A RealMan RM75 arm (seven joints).
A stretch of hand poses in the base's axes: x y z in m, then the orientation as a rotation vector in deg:
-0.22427, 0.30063, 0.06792, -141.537, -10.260, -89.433
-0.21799, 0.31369, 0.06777, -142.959, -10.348, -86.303
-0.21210, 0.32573, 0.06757, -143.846, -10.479, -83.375
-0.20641, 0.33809, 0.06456, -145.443, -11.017, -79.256
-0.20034, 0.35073, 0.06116, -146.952, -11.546, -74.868
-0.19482, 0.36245, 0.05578, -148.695, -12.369, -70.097
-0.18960, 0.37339, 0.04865, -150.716, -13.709, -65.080
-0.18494, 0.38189, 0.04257, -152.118, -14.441, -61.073
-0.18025, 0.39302, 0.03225, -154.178, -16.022, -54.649
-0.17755, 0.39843, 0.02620, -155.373, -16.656, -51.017
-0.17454, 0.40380, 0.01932, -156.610, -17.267, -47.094
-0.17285, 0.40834, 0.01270, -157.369, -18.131, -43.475
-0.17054, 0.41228, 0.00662, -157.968, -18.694, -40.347
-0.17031, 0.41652, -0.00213, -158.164, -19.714, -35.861
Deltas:
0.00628, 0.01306, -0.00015, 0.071, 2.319, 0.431
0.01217, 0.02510, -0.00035, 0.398, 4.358, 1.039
0.01786, 0.03746, -0.00336, 0.374, 7.317, 1.877
0.02393, 0.05010, -0.00676, 0.410, 10.431, 2.779
0.02945, 0.06182, -0.01214, 0.148, 13.837, 3.777
0.03467, 0.07276, -0.01927, -0.615, 17.430, 4.905
0.03933, 0.08126, -0.02535, -1.017, 20.276, 5.671
0.04402, 0.09239, -0.03567, -1.879, 24.761, 7.102
0.04672, 0.09780, -0.04172, -2.376, 27.324, 7.696
0.04973, 0.10317, -0.04860, -2.917, 30.085, 8.276
0.05142, 0.10771, -0.05522, -3.319, 32.534, 9.136
0.05373, 0.11165, -0.06130, -3.592, 34.660, 9.782
0.05396, 0.11589, -0.07005, -3.633, 37.593, 11.147

